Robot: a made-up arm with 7 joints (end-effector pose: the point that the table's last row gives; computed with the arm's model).
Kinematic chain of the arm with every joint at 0, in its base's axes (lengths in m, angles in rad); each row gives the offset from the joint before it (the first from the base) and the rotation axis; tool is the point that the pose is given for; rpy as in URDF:
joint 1: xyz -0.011 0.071 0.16 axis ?
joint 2: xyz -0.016 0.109 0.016 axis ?
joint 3: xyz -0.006 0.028 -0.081 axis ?
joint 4: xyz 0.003 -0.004 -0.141 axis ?
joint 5: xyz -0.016 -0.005 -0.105 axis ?
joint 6: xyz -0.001 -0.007 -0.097 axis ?
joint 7: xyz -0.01 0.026 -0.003 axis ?
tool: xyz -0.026 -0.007 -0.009 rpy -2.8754 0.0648 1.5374
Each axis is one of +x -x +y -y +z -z.
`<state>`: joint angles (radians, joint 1 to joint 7).
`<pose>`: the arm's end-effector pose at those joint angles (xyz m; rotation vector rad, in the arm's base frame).
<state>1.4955 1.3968 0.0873 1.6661 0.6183 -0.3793 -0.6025</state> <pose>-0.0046 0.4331 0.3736 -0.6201 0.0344 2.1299</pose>
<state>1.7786 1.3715 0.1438 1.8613 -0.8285 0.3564 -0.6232</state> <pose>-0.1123 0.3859 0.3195 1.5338 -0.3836 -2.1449</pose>
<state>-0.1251 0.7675 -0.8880 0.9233 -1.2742 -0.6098 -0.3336</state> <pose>0.0558 0.3613 -0.1734 2.5473 -1.0915 0.6896</pose>
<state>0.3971 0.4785 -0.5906 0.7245 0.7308 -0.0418 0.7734</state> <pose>0.1786 0.3214 -0.1644 1.9287 1.0352 0.0601</pose>
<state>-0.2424 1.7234 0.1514 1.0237 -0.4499 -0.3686 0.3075</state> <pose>0.1655 0.5379 0.2596 -2.0663 0.1405 -1.0999</pose>
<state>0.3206 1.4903 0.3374 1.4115 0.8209 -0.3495 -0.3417</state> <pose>0.1486 0.4908 0.2895 0.5938 0.7560 2.2403</pose>
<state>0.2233 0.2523 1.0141 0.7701 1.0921 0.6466 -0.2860</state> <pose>0.1252 0.3709 -0.1570 -0.1317 2.3841 -0.1743</pose>
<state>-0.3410 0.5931 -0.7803 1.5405 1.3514 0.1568 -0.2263</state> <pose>-0.0161 0.2033 -0.1457 1.6649 1.9989 -0.5376</pose>
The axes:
joint 1: -y
joint 2: +x
joint 3: +z
joint 4: -y
joint 5: +z
joint 6: +y
joint 7: -x

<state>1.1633 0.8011 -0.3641 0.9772 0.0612 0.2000 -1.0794</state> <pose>0.2744 0.4483 0.1640 0.1058 1.6776 2.6145</pose>
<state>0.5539 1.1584 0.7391 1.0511 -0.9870 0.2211 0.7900</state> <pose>0.0458 0.5598 0.2179 -1.5382 -1.4881 -1.4203</pose>
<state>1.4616 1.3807 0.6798 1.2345 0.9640 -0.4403 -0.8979</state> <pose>-0.0837 0.5451 0.3175 -1.4999 0.3876 1.2028</pose>
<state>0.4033 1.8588 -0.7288 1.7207 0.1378 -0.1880 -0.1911</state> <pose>0.1406 0.4454 0.1858 -2.3233 -0.0041 -1.8903</pose>
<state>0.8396 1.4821 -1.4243 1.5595 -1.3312 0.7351 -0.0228</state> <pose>0.1308 0.4021 0.0787 -1.1163 0.6945 -1.3856</pose>
